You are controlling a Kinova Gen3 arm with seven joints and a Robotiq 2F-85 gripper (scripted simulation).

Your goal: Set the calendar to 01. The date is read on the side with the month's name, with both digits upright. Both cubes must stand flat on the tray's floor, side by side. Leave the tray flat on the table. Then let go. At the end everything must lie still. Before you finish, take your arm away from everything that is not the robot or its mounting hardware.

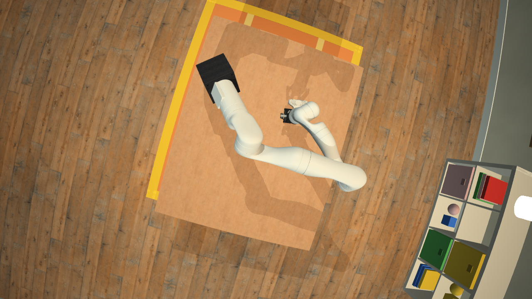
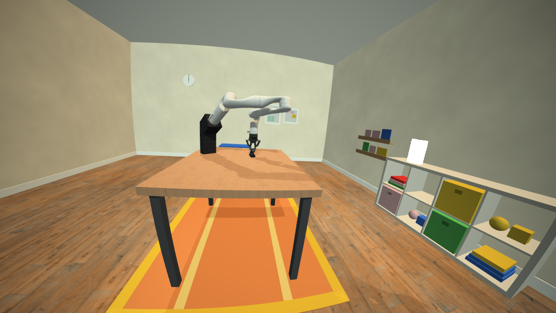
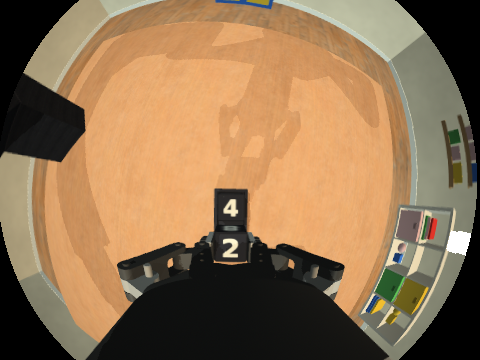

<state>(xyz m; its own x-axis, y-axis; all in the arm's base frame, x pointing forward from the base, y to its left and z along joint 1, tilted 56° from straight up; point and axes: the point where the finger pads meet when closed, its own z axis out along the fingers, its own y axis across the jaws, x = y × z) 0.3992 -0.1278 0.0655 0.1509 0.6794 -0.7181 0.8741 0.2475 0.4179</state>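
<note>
Now: the black calendar tray 60 mm below my hand and 20 mm to the left of it. From my hand the other things lie so: black digit cube (10 mm below).
</note>
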